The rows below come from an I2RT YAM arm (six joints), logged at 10 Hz.
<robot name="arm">
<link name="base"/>
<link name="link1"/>
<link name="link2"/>
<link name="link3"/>
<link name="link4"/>
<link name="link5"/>
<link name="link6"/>
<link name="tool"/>
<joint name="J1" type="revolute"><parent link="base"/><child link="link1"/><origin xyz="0.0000 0.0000 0.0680"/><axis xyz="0 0 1"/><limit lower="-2.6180" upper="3.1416"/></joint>
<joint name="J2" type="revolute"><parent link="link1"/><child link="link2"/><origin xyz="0.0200 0.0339 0.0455" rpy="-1.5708 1.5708 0.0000"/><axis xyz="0 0 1"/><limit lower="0.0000" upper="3.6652"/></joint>
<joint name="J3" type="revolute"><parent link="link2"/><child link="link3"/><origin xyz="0.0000 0.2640 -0.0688" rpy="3.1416 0.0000 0.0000"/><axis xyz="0 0 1"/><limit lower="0.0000" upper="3.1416"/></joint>
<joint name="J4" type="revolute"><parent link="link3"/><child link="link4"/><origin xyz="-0.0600 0.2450 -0.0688" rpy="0.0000 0.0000 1.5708"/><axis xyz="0 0 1"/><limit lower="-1.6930" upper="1.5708"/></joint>
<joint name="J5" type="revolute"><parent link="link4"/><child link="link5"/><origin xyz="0.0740 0.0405 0.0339" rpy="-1.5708 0.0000 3.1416"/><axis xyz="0 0 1"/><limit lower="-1.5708" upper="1.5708"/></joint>
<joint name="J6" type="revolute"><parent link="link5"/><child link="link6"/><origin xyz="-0.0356 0.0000 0.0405" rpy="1.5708 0.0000 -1.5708"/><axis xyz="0 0 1"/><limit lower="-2.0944" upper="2.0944"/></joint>
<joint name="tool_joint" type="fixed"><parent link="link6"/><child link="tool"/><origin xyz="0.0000 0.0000 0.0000" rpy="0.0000 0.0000 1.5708"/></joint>
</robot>
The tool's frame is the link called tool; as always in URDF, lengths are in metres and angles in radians.
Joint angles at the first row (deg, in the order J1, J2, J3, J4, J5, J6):
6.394, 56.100, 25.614, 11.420, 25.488, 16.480
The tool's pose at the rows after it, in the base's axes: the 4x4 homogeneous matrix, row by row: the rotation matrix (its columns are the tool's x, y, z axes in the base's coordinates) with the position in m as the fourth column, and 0 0 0 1 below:
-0.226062 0.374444 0.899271 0.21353; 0.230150 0.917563 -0.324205 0.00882; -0.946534 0.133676 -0.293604 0.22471; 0 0 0 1
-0.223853 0.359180 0.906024 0.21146; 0.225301 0.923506 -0.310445 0.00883; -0.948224 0.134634 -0.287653 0.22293; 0 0 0 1
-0.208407 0.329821 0.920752 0.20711; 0.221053 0.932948 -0.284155 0.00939; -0.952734 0.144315 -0.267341 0.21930; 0 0 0 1
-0.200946 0.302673 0.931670 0.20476; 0.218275 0.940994 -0.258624 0.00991; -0.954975 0.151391 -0.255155 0.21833; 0 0 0 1
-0.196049 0.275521 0.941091 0.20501; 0.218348 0.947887 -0.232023 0.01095; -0.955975 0.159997 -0.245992 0.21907; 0 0 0 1
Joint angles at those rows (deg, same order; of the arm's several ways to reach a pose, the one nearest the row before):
6.401, 55.636, 25.221, 11.513, 24.989, 16.269
6.331, 55.045, 24.371, 12.304, 24.108, 15.805
6.385, 53.829, 22.446, 14.546, 22.630, 15.255
6.358, 53.019, 21.547, 15.598, 21.113, 14.856
6.391, 52.959, 21.406, 16.416, 19.593, 14.684

